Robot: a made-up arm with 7 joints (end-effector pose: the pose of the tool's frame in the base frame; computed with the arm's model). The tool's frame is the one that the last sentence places. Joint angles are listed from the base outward.
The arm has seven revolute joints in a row. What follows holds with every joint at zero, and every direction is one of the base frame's. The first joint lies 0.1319 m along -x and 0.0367 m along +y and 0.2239 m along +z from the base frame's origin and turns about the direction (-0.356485, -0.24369, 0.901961). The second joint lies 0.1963 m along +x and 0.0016 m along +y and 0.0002 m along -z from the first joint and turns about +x. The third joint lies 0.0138 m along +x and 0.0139 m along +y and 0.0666 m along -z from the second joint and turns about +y. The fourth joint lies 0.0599 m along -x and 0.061 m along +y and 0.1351 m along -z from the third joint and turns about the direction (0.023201, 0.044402, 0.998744). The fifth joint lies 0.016 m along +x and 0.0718 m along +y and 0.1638 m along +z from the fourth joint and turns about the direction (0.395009, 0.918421, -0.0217). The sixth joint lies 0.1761 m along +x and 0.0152 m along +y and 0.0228 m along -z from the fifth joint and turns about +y. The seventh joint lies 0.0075 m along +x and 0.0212 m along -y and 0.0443 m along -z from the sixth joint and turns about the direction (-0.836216, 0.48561, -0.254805). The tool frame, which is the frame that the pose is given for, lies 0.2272 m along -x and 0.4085 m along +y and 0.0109 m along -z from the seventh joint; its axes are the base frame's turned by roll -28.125, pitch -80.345 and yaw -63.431 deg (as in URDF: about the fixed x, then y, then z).
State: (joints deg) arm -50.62 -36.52 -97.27 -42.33 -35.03 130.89 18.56
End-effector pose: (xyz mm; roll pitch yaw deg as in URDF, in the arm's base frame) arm 188.8 401.4 303.3 -75.86 -52.75 -74.10
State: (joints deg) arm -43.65 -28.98 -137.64 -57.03 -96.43 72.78 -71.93
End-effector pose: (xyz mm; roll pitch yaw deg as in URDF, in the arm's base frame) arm 197.3 429.1 79.5 144.91 83.21 -132.83
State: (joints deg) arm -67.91 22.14 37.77 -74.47 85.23 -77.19 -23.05
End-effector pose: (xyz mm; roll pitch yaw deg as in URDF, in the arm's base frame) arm 476.8 -188.6 -70.4 -116.63 -60.14 -132.82
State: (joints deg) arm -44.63 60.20 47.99 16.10 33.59 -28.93 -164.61
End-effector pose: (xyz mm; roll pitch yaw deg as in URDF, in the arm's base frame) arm -278.4 129.9 390.3 -113.37 19.67 80.38
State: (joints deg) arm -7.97 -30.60 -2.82 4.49 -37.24 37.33 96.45
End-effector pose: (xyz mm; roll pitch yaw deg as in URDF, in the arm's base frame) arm -59.3 98.5 -242.0 159.81 21.67 26.57
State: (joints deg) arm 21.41 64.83 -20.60 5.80 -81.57 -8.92 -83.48
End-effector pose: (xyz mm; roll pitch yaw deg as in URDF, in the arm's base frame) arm -59.5 480.3 227.2 128.78 44.71 -99.44
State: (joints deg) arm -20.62 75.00 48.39 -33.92 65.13 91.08 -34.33
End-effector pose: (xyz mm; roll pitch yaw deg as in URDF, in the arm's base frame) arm 544.5 229.2 207.3 84.35 37.15 123.94
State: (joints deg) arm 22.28 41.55 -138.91 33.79 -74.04 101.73 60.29
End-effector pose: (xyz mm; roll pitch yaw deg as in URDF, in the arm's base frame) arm 259.3 651.0 243.2 35.12 -46.25 156.35
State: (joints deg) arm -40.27 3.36 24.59 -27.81 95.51 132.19 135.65
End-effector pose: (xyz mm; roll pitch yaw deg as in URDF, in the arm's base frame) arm 139.7 -264.5 -204.3 115.75 -59.99 -43.89
